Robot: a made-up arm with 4 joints.
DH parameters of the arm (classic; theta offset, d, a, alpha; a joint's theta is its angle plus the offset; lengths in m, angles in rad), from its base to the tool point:
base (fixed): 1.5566 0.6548 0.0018 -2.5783
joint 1: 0 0.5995 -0.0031 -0.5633
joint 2: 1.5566 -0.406 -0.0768 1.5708
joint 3: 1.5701 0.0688 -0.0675 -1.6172
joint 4: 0 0.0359 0.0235 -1.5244
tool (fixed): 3.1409 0.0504 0 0
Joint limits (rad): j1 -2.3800..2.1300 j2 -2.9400..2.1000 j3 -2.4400..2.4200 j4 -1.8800..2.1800
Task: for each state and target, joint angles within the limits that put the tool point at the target. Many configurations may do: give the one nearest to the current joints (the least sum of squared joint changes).
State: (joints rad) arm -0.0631 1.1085 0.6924 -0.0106
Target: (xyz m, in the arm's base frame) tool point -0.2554 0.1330 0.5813
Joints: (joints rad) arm 0.2125 1.6905 0.5953 -0.4914
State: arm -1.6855 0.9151 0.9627 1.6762
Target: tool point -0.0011 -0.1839 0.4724
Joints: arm -2.0936 1.0786 1.1616 1.8428
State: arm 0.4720 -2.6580 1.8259 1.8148
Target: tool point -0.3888 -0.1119 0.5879
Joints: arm -0.3309 -2.2367 1.5089 2.1800
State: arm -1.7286 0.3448 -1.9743 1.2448
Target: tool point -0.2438 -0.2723 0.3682
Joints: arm -1.8296 0.7836 -2.0131 1.0798
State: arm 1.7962 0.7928 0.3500 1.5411
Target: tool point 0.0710 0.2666 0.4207
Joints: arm 1.8517 0.7865 0.1928 1.8295
